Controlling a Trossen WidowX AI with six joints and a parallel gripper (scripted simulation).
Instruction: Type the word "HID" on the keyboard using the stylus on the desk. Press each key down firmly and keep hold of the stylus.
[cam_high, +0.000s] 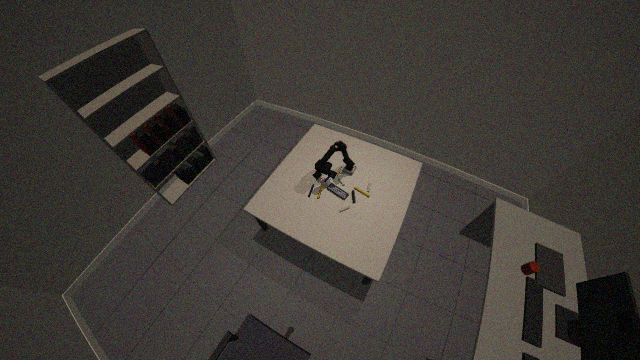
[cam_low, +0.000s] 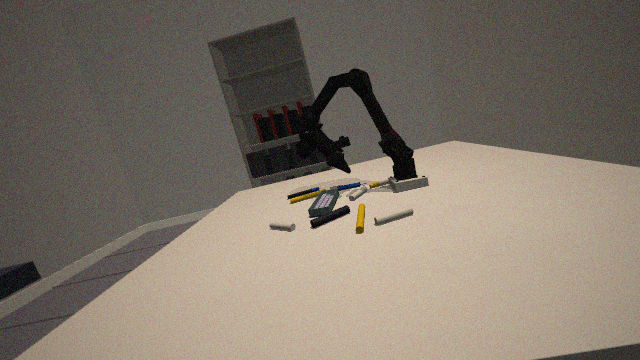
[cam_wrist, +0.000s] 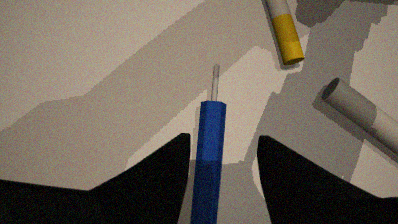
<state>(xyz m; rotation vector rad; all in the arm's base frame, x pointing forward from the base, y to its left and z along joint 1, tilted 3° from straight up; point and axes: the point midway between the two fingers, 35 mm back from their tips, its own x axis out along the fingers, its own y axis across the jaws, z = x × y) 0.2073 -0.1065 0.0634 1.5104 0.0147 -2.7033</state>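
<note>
Right now my gripper tip is 6 cm above the blue stylus and 1 cm past it. Also, from my gripper tip: black cylinder (30 cm to the left, 6 cm ahead, 5 cm below).
</note>
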